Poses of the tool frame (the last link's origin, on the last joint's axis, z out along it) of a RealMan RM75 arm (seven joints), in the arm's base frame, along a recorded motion.
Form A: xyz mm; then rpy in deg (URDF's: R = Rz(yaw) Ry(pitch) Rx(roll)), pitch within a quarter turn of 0, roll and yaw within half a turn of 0.
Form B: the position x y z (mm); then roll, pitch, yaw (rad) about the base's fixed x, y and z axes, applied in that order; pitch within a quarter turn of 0, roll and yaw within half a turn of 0. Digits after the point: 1 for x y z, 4 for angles.
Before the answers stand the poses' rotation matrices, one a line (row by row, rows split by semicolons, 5 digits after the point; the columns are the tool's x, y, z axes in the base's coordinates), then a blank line. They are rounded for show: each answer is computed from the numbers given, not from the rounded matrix.
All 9 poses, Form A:
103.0 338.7 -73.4 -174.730 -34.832 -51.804
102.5 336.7 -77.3 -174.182 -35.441 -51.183
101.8 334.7 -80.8 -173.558 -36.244 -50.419
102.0 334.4 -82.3 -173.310 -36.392 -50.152
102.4 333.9 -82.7 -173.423 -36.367 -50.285
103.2 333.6 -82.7 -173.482 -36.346 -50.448
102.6 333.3 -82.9 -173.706 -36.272 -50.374
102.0 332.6 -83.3 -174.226 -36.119 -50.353
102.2 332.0 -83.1 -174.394 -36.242 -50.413
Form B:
0.50756 -0.75014 0.42388; -0.64509 -0.65697 -0.39019; 0.57117 -0.07539 -0.81736
0.51069 -0.73829 0.44059; -0.63479 -0.66940 -0.38593; 0.57986 -0.08259 -0.81052
0.51388 -0.72359 0.46080; -0.62159 -0.68427 -0.38131; 0.59123 -0.09049 -0.80141
0.51579 -0.71823 0.46701; -0.61802 -0.68946 -0.37776; 0.59331 -0.09378 -0.79950
0.51452 -0.72077 0.46449; -0.61941 -0.68701 -0.37993; 0.59296 -0.09223 -0.79994
0.51289 -0.72322 0.46248; -0.62104 -0.68454 -0.38173; 0.59266 -0.09143 -0.80025
0.51418 -0.72422 0.45948; -0.62097 -0.68389 -0.38301; 0.59162 -0.08839 -0.80136
0.51542 -0.72824 0.45167; -0.62199 -0.68048 -0.38739; 0.58946 -0.08127 -0.80370
0.51396 -0.73017 0.45022; -0.62156 -0.67871 -0.39118; 0.59120 -0.07879 -0.80267

103.0 338.7 -73.4 -3.0496 -0.6079 -0.9042
102.5 336.7 -77.3 -3.0400 -0.6186 -0.8933
101.8 334.7 -80.8 -3.0292 -0.6326 -0.8800
102.0 334.4 -82.3 -3.0248 -0.6352 -0.8753
102.4 333.9 -82.7 -3.0268 -0.6347 -0.8776
103.2 333.6 -82.7 -3.0278 -0.6344 -0.8805
102.6 333.3 -82.9 -3.0317 -0.6331 -0.8792
102.0 332.6 -83.3 -3.0408 -0.6304 -0.8788
102.2 332.0 -83.1 -3.0437 -0.6325 -0.8799

